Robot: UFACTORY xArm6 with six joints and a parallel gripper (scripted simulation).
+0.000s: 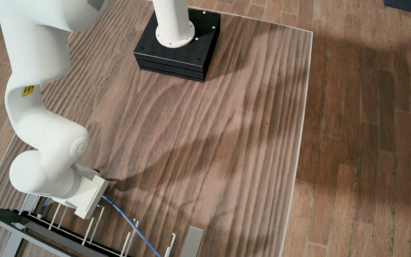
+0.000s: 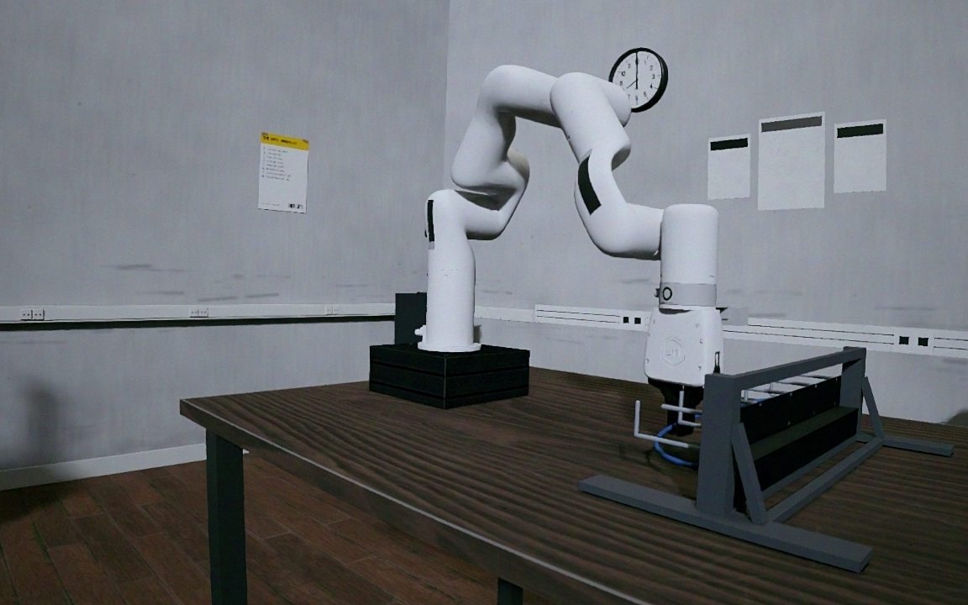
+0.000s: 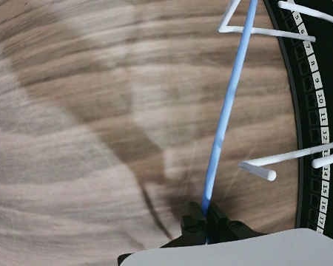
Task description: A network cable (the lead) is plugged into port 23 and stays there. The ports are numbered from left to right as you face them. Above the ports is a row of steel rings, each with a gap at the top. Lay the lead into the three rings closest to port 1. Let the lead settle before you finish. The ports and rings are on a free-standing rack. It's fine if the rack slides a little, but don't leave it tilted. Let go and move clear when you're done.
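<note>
The grey rack is 150 mm ahead of my hand, 30 mm to the left of it and 20 mm above it. The rest, counted from my hand: short blue piece 150 mm to the right, 80 mm ahead, 20 mm below.
</note>
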